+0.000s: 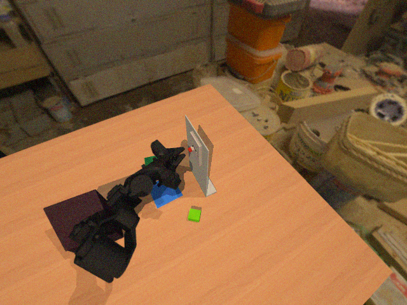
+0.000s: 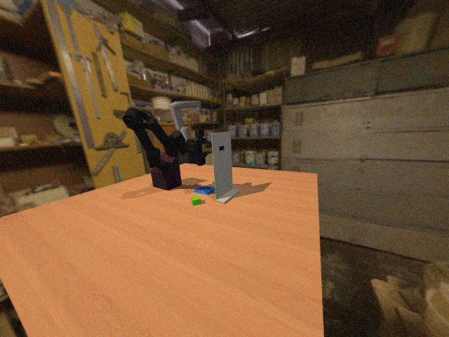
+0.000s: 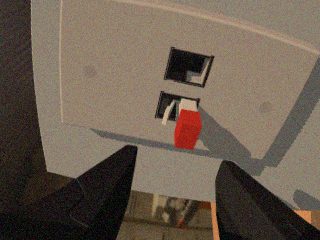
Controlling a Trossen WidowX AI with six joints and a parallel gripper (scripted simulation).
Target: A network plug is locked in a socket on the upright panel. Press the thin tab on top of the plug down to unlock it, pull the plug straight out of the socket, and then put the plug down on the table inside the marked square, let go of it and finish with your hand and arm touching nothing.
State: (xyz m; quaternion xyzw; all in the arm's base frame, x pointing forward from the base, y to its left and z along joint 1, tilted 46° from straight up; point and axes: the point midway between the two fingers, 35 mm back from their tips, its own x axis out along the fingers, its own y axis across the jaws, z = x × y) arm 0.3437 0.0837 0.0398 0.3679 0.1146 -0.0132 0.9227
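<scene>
The network plug is 3 cm ahead of my gripper tip. Round my gripper tip: grey upright panel 5 cm ahead, 1 cm to the right, 10 cm below; then blue marked square 10 cm behind, 3 cm to the left, 26 cm below.
</scene>
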